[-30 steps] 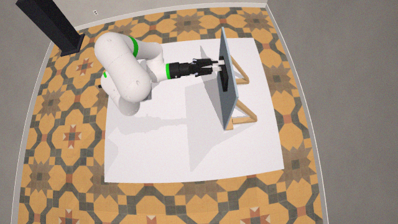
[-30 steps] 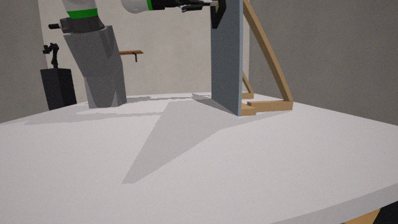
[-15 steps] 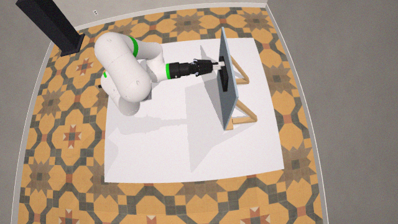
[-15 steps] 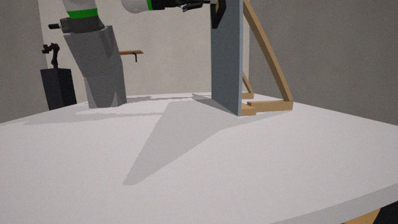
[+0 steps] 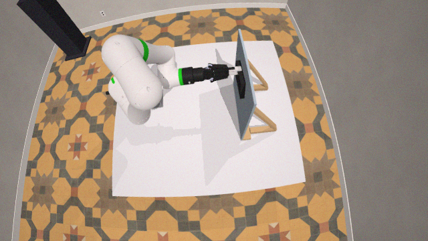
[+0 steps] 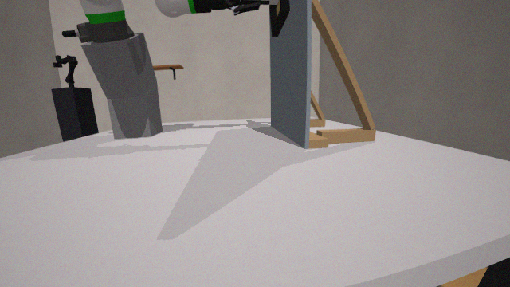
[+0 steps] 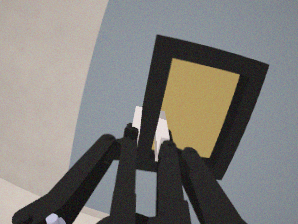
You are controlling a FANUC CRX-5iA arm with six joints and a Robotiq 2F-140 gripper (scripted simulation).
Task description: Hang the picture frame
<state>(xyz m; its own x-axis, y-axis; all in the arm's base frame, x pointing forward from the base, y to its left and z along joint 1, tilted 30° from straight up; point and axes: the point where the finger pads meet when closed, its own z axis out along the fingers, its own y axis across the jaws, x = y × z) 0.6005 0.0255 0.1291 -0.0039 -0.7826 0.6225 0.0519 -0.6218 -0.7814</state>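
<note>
Now: hand 40 mm short of the picture frame, 20 mm to the left of it and 50 mm above it. The rest, counted from my hand: grey-blue board (50 mm ahead, 10 mm to the right, 210 mm below).
</note>
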